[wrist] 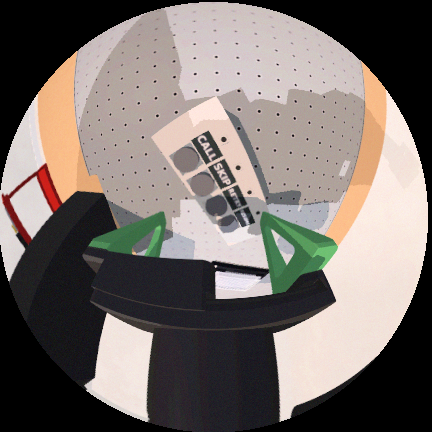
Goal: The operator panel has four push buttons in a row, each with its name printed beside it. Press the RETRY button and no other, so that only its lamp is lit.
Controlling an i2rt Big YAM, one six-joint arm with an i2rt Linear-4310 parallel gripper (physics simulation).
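Places are measured from the arm's base along level axes (x ahead, y left, z up), in centimetres.
Pixels of known places: gripper, between the fingertips: [212, 216].
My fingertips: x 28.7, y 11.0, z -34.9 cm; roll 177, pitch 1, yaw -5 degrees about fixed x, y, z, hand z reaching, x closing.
For each thing: its top centre in the pictures, then the offset to it from my fingertips. "pt": a spot on its surface instead. Level surfaces: height alone.
- beige operator panel, a spot on its surface: [172, 134] pt dx -3.0, dy +7.6, dz -2.4 cm
- CALL button, a spot on its surface: [186, 159] pt dx -2.0, dy +5.0, dz -2.1 cm
- SKIP button, a spot on its surface: [202, 184] pt dx -0.8, dy +2.4, dz -2.1 cm
- RETRY button, a spot on its surface: [217, 205] pt dx +0.5, dy -0.2, dz -2.1 cm
- fourth button, a spot on its surface: [228, 223] pt dx +1.6, dy -2.9, dz -2.1 cm
- RETRY label, a spot on its surface: [234, 199] pt dx +2.3, dy +0.2, dz -2.4 cm
- grey perforated board, height of its surface: dz -7.7 cm
The beige operator panel [172, 134] lies slanted in front of my gripper in the wrist view. Its round grey buttons run from upper left to lower right: the CALL button [186, 159], the SKIP button [202, 184], the RETRY button [217, 205] and a fourth button [228, 223] whose label is too small to read surely. The RETRY label [234, 199] is beside its button. Small dark lamps, such as the one in the RETRY row [249, 192], look unlit. My gripper [212, 216] is open and empty, with its green fingers on either side of the panel's lower end. Contact is not visible.
The panel is on a grey perforated board [215, 65] with an orange border [56, 110]. A red frame [49, 191] stands at the far left, beyond a black arm part [60, 260]. Shadows fall across the board and the panel's lower end.
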